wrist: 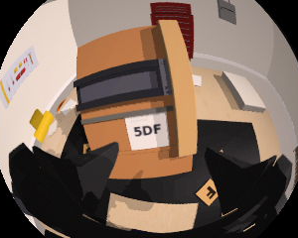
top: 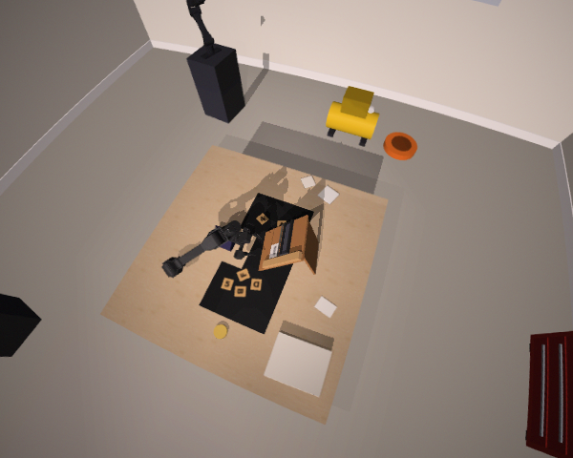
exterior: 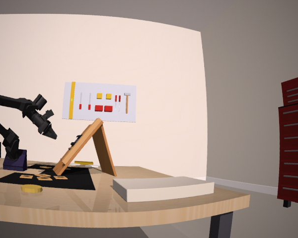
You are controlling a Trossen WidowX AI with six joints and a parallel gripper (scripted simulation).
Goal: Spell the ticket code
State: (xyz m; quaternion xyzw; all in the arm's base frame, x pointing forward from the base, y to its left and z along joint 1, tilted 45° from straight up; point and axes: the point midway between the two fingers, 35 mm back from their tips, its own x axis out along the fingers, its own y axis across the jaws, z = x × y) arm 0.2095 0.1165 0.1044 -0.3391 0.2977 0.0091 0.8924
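My gripper tip is 60 mm short of the white ticket, 50 mm to the right of it and 80 mm above it. Also, from my gripper tip: black mat (50 mm behind, 10 mm to the left, 180 mm below); then white slab (440 mm ahead, 380 mm to the right, 160 mm below).
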